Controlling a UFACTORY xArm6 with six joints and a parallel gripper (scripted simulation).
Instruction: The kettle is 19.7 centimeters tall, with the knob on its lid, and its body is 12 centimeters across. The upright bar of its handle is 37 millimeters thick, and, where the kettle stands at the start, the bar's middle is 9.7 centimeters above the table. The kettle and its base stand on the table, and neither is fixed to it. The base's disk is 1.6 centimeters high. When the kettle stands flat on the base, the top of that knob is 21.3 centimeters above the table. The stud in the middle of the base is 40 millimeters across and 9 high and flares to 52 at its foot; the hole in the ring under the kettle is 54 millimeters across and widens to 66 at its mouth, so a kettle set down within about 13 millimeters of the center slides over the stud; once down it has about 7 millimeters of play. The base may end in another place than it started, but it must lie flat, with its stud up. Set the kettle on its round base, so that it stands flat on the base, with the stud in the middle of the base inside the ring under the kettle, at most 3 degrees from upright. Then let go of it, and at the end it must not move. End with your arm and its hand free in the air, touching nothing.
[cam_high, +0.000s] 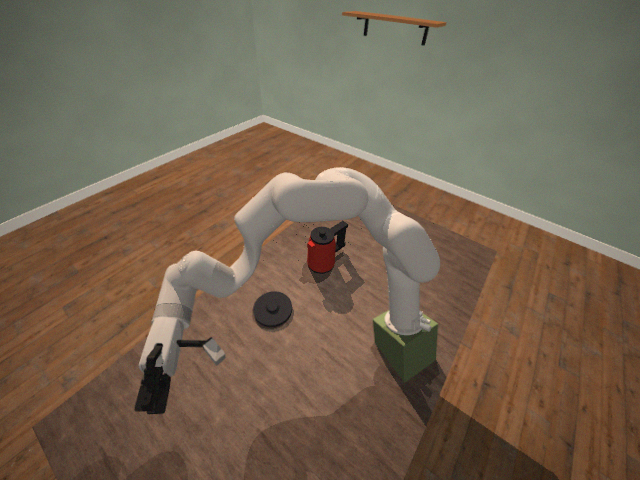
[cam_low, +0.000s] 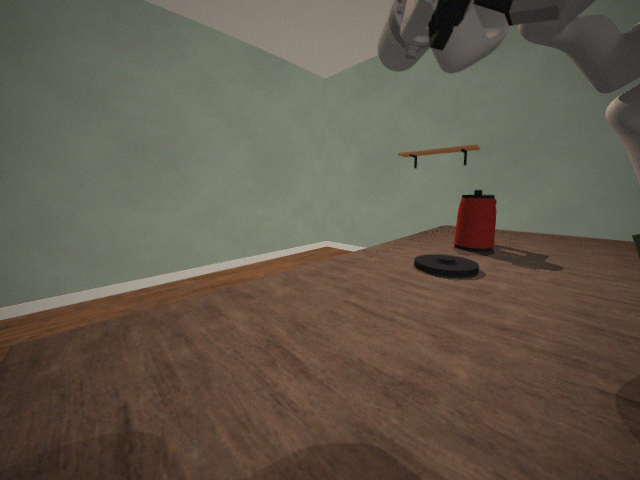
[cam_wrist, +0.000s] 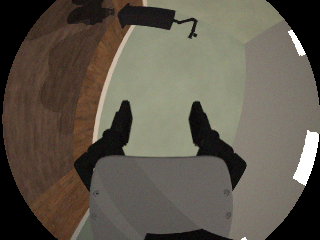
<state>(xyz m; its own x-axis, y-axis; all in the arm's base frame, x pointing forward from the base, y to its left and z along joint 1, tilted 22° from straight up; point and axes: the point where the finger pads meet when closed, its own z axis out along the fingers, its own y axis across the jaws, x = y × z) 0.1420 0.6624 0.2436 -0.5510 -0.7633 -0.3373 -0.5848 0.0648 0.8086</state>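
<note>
My gripper is now 75 cm to the left of the red kettle, 28 cm above it and 19 cm short of it. The rest, counted from my hand: round kettle base (41 cm to the right, 37 cm below, 17 cm ahead).
</note>
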